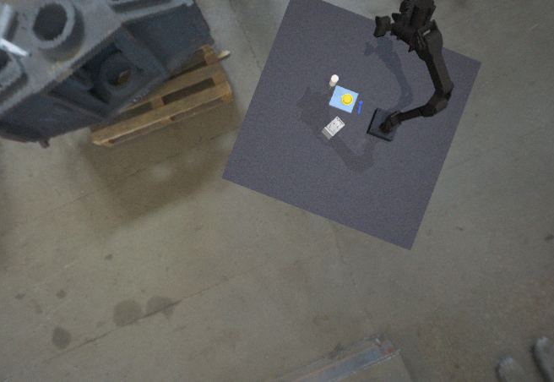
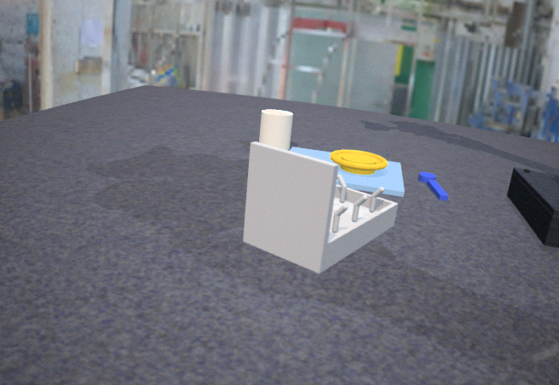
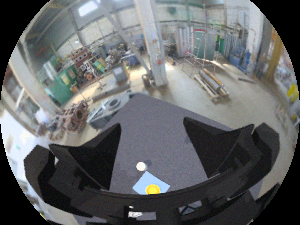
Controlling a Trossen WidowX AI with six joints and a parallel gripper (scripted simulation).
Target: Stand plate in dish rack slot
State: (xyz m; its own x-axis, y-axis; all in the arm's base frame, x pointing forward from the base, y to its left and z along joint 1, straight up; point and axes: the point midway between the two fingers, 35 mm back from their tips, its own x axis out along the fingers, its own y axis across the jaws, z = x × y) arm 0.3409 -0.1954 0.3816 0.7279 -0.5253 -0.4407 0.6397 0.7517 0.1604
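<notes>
Right now the yellow plate is 390 mm below my gripper tip, 160 mm to the left of it and 70 mm behind it. Round my gripper tip: white cylinder: 380 mm below, 110 mm to the left, 60 mm ahead; then light blue mat: 400 mm below, 160 mm to the left, 50 mm behind; then small blue spoon: 400 mm below, 170 mm behind, 150 mm to the left.
</notes>
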